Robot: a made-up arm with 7 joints.
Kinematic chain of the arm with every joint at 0, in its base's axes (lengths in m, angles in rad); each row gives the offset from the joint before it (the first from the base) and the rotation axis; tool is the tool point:
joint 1: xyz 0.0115 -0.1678 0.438 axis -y
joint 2: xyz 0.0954 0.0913 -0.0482 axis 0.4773 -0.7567 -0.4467
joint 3: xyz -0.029 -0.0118 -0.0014 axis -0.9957 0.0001 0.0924
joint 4: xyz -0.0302 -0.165 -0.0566 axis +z
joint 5: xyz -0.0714 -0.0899 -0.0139 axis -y
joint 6: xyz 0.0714 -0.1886 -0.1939 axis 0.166 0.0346 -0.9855
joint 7: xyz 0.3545 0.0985 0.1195 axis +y
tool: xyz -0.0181 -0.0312 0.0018
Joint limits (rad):
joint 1: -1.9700..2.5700
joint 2: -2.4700..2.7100
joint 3: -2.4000..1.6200
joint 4: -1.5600..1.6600
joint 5: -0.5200..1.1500
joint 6: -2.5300..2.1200
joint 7: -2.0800..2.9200
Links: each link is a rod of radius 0.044 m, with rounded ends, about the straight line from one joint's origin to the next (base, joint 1, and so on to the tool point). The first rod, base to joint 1, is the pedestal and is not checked.
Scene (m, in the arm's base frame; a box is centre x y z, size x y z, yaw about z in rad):
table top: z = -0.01
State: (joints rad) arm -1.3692 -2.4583 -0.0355 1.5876 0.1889 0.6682 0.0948
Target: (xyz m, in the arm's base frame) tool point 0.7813 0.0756 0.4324
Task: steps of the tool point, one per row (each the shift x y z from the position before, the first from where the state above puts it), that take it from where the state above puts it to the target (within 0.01 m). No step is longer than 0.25 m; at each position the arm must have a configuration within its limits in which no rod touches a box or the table.
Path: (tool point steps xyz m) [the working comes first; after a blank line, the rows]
Joints at the target: 0.2347 -1.5439 0.5605 0.3522 1.0557 0.9241 0.1506
Straight joint move there: touches the table top.

1: -0.0307 0.1681 -0.1451
2: 0.0917 0.1358 -0.1475
3: 0.1818 0.0783 -0.0724
4: 0.1940 0.0102 0.0410
5: 0.1418 -0.0469 0.0527
6: 0.0794 -0.0602 0.1332
7: -0.0148 -0.0641 0.1534
8: -0.0939 -0.0592 0.1136
9: 0.1532 0.0529 0.0285
10: 0.1614 0.0489 -0.0443
11: 0.1384 0.0369 -0.1041
12: 0.0963 0.0232 -0.1404

